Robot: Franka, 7 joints.
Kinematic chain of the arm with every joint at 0, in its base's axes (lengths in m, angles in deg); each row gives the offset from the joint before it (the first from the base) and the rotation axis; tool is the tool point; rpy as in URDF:
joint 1: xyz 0 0 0.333 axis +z
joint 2: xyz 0 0 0 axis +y
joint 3: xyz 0 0 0.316 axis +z
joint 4: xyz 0.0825 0 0 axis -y
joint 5: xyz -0.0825 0 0.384 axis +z
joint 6: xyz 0 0 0 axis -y
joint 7: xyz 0.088 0 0 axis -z
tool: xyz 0 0 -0.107 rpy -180 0 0
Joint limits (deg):
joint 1: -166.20..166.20
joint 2: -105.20..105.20
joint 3: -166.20..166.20
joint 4: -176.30..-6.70
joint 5: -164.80..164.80
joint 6: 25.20..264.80
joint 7: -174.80..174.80
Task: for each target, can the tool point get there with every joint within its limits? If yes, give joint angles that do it. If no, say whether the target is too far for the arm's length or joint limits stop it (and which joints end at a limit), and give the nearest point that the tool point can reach.
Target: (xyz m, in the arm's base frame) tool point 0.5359 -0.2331 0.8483
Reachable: yes | joints -28.50 45.53 34.64 -25.65 -7.99 221.37 -122.26
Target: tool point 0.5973 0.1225 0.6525
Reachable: yes | joints -6.40 -0.46 18.11 -99.58 24.66 142.63 51.44
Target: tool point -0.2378 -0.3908 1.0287
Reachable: yes | joints -102.43 53.21 -140.52 -38.74 -96.76 107.46 5.61
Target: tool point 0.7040 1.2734 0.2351
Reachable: no: too far | nearest point 0.4141 0.7491 0.2754 | short by 0.600 m
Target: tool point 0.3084 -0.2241 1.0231
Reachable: yes | joints 10.65 15.28 -62.26 -23.73 -35.57 84.83 -41.63
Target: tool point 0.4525 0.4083 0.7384
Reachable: yes | joints -79.42 -62.76 76.78 -86.39 -113.93 95.16 -70.06
